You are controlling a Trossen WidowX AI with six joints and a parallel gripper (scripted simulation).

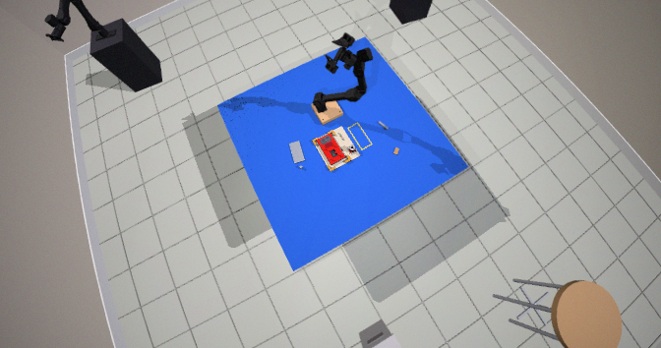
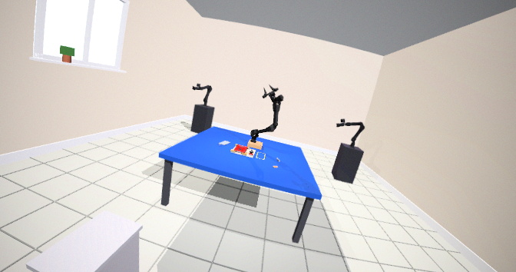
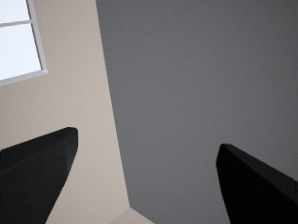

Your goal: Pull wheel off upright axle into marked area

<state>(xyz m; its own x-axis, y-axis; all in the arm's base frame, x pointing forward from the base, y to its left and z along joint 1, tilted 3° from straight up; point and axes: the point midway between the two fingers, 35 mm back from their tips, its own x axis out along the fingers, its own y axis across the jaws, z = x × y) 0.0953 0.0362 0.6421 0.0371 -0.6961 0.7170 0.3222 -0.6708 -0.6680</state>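
Now: gripper tip 240 mm short of the wheel, 50 mm to the right of it and 670 mm above it. Round my gripper tip: brown piece (350 mm ahead, 320 mm to the left, 700 mm below).
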